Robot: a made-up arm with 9 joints.
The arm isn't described. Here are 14 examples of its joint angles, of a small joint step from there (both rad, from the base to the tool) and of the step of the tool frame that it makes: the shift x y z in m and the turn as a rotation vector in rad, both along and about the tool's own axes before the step.
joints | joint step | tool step
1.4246 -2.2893 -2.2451 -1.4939 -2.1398 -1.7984 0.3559 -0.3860 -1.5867 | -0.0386 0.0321 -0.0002 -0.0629 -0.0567 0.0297 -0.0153 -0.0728 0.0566 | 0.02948 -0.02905 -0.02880 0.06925 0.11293 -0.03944
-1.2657 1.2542 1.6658 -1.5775 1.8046 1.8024 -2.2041 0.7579 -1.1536 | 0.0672 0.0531 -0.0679 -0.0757 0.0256 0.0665 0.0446 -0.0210 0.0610 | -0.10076 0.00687 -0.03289 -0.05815 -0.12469 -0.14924
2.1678 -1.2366 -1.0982 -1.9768 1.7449 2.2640 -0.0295 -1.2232 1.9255 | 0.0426 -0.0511 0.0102 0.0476 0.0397 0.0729 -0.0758 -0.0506 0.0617 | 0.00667 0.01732 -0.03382 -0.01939 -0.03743 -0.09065
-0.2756 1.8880 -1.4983 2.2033 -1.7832 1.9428 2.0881 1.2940 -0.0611 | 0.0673 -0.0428 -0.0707 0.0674 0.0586 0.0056 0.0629 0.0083 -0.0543 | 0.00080 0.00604 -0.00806 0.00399 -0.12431 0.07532
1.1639 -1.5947 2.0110 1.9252 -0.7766 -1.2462 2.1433 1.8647 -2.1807 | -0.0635 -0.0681 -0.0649 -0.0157 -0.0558 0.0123 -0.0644 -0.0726 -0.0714 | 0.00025 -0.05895 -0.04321 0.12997 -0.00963 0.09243
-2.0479 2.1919 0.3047 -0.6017 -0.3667 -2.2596 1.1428 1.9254 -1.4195 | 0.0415 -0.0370 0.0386 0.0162 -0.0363 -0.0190 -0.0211 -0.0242 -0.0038 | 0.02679 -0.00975 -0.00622 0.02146 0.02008 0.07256
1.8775 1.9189 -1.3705 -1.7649 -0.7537 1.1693 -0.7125 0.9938 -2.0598 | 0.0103 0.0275 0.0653 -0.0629 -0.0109 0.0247 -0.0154 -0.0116 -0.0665 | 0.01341 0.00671 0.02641 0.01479 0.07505 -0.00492
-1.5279 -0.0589 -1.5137 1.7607 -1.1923 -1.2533 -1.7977 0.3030 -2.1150 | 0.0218 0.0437 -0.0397 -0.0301 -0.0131 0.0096 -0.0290 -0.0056 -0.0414 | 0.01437 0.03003 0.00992 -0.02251 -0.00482 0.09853
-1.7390 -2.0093 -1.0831 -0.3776 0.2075 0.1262 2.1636 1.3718 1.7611 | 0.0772 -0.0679 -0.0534 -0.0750 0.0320 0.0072 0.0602 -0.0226 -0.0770 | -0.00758 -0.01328 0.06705 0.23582 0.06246 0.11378
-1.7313 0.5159 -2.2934 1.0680 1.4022 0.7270 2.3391 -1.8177 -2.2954 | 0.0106 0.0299 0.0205 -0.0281 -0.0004 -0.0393 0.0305 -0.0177 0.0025 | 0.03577 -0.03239 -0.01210 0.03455 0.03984 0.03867
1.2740 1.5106 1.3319 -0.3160 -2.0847 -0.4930 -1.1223 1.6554 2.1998 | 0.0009 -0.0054 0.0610 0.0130 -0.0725 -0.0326 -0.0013 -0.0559 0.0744 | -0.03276 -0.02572 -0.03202 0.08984 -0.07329 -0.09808
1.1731 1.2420 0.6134 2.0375 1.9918 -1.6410 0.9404 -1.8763 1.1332 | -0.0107 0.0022 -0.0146 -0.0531 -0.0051 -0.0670 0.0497 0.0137 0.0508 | 0.00905 -0.02906 0.02466 0.05916 0.03612 -0.07695
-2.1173 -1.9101 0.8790 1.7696 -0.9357 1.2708 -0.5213 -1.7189 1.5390 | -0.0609 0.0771 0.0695 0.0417 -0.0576 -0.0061 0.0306 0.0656 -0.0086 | 0.06278 0.01027 0.02460 -0.01702 0.26476 -0.07324
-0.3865 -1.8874 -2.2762 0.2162 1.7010 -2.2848 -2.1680 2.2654 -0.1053 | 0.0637 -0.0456 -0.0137 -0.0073 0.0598 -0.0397 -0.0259 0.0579 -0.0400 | 0.01187 0.04470 0.01434 -0.05956 0.02614 0.05586
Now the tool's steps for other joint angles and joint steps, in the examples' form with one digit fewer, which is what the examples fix.
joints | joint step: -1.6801 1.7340 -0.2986 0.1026 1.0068 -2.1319 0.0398 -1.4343 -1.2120 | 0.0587 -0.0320 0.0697 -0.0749 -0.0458 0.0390 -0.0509 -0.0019 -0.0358
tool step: 0.0242 0.0329 0.0067 -0.1119 0.0975 -0.0669
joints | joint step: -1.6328 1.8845 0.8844 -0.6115 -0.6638 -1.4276 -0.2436 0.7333 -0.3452 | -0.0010 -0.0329 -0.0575 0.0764 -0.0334 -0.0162 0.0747 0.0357 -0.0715
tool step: 0.0068 0.0004 -0.0081 -0.0452 0.0225 0.0765
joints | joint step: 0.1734 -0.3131 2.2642 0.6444 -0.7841 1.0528 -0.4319 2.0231 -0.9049 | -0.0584 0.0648 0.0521 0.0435 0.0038 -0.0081 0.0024 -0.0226 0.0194
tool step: -0.0954 0.0016 0.0592 -0.0265 -0.0814 -0.0796
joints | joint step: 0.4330 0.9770 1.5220 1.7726 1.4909 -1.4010 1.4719 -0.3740 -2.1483 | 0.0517 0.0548 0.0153 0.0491 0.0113 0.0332 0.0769 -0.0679 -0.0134
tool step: -0.0075 -0.0286 0.0328 0.0203 0.0835 -0.0724
